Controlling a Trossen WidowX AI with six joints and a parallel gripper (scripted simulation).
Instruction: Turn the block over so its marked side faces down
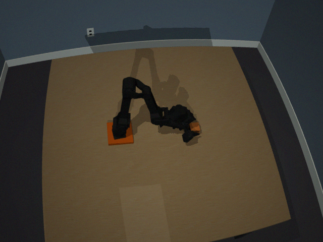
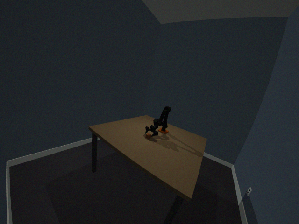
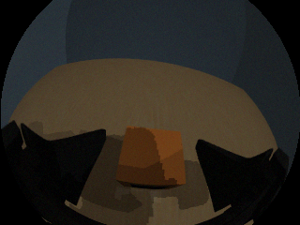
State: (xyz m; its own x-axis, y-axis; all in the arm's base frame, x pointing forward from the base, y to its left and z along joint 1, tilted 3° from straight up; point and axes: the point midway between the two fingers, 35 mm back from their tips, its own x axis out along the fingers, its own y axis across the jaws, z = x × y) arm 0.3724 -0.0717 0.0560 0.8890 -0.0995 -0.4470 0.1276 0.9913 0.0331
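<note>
Right now the orange block is 30 mm behind my gripper tip and 20 mm below it.
</note>
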